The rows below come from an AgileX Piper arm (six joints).
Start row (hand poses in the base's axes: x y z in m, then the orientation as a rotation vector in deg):
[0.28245, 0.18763, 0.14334, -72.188, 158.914, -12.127]
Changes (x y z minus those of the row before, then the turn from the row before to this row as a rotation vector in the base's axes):
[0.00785, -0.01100, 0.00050, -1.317, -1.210, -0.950]
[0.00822, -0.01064, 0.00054, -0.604, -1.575, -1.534]
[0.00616, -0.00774, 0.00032, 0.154, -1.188, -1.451]
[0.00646, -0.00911, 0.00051, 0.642, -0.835, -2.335]
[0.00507, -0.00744, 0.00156, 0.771, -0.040, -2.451]
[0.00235, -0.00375, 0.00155, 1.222, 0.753, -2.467]
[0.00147, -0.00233, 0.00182, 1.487, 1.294, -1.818]
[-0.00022, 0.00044, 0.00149, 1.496, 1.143, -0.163]
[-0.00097, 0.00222, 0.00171, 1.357, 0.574, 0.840]
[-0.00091, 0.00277, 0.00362, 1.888, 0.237, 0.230]
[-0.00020, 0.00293, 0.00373, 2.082, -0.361, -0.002]
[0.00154, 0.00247, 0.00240, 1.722, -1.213, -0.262]
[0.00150, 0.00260, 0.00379, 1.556, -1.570, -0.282]
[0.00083, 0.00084, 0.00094, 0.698, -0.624, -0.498]
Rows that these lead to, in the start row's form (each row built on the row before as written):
[0.29030, 0.17663, 0.14384, -70.636, 158.853, -14.739]
[0.29852, 0.16599, 0.14438, -67.956, 158.683, -16.564]
[0.30468, 0.15825, 0.14470, -65.406, 158.600, -17.089]
[0.31114, 0.14914, 0.14521, -61.719, 159.259, -16.838]
[0.31621, 0.14170, 0.14677, -58.185, 160.588, -16.047]
[0.31856, 0.13795, 0.14832, -54.829, 162.487, -14.259]
[0.32003, 0.13562, 0.15014, -52.489, 164.404, -11.772]
[0.31981, 0.13606, 0.15163, -52.404, 165.275, -9.147]
[0.31884, 0.13828, 0.15334, -53.567, 165.111, -6.859]
[0.31793, 0.14105, 0.15696, -53.645, 164.796, -4.000]
[0.31773, 0.14398, 0.16069, -53.162, 163.960, -1.168]
[0.31927, 0.14645, 0.16309, -52.136, 162.526, 0.701]
[0.32077, 0.14905, 0.16688, -51.031, 160.797, 2.138]
[0.32160, 0.14989, 0.16782, -50.035, 160.250, 2.756]

